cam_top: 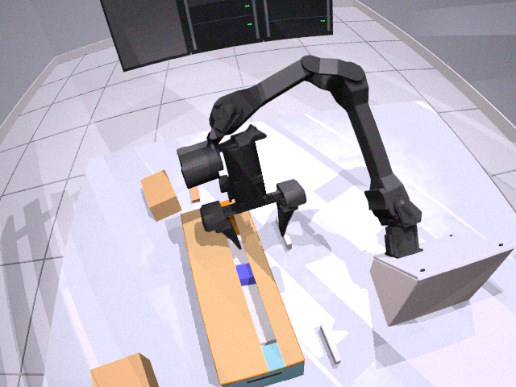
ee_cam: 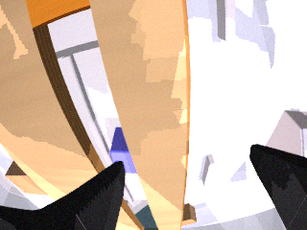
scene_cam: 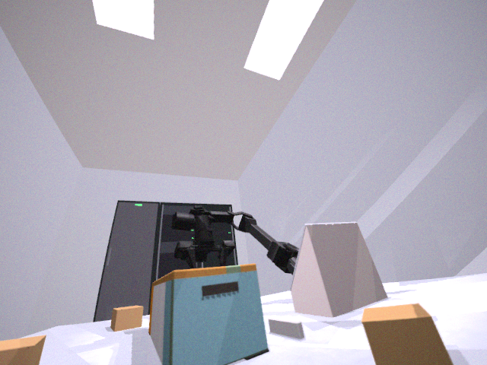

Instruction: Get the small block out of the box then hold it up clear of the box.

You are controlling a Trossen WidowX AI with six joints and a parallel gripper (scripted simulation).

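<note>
The blue block lies 4 cm ahead of my gripper tip, 4 cm to the left of it and 4 cm below it.
</note>
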